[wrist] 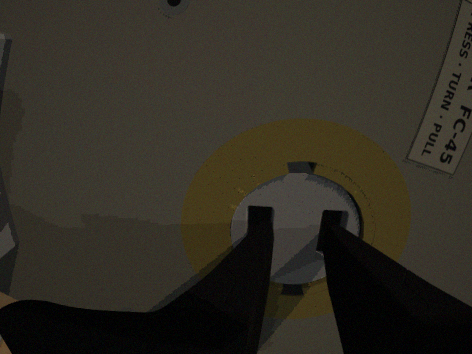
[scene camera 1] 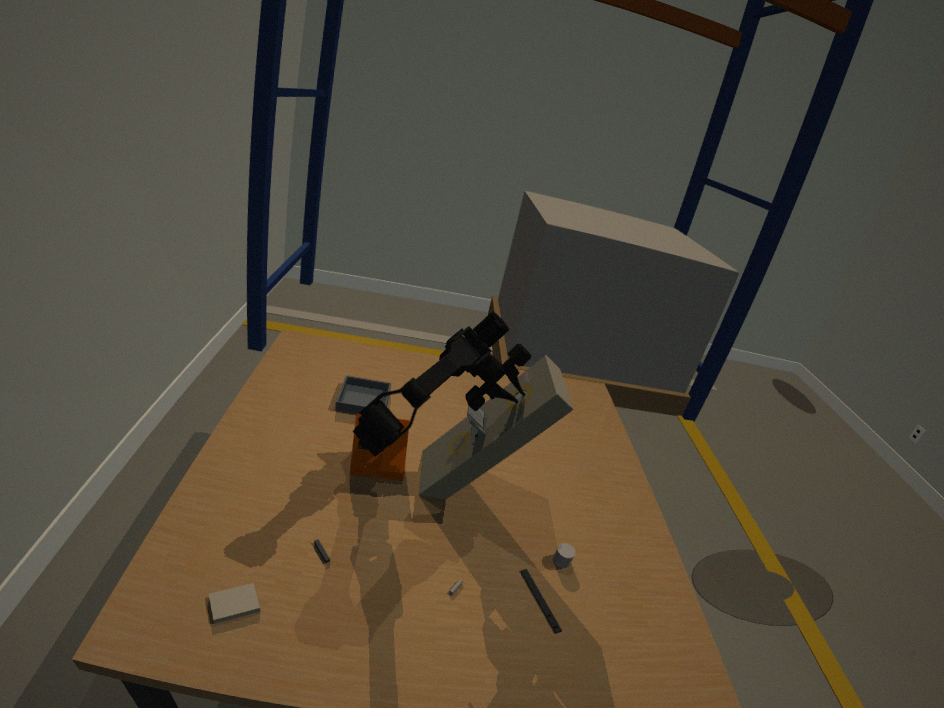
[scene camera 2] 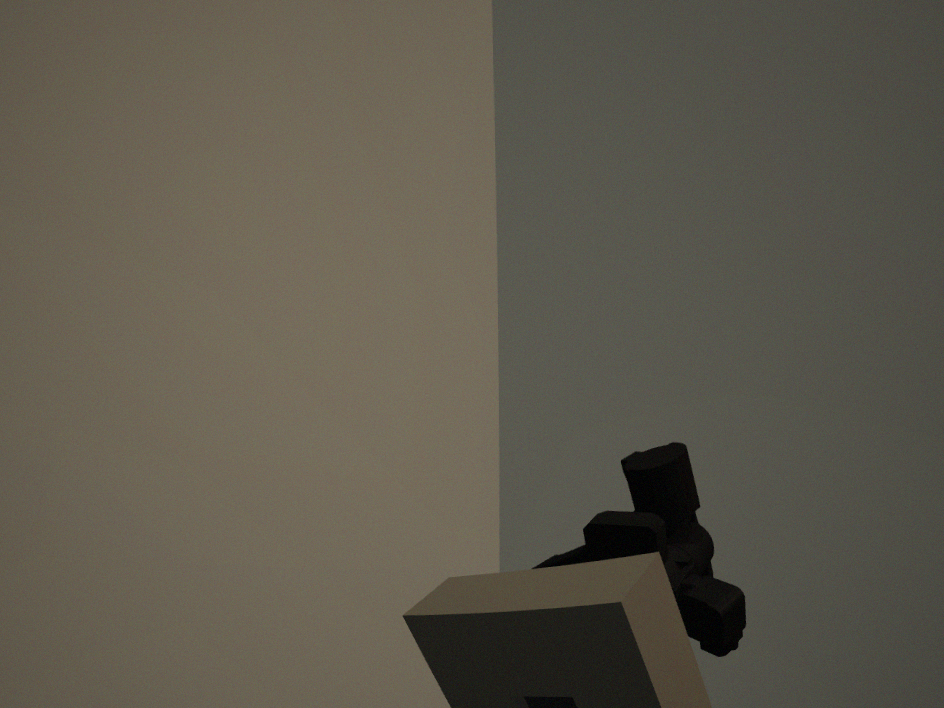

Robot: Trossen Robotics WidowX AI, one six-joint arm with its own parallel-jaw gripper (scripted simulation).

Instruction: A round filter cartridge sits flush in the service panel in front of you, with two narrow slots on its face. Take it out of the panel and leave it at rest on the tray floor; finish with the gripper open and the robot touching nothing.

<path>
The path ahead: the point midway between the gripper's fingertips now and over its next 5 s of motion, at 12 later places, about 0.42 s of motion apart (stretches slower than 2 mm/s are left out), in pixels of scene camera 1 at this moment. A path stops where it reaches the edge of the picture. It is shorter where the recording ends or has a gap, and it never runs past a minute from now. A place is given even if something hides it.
The gripper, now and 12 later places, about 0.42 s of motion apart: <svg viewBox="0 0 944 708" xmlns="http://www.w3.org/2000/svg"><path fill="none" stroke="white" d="M520 398L521 399L522 399L519 397L508 388L501 383L491 393L483 402L493 392L506 368L490 384L479 401L481 407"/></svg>
</path>
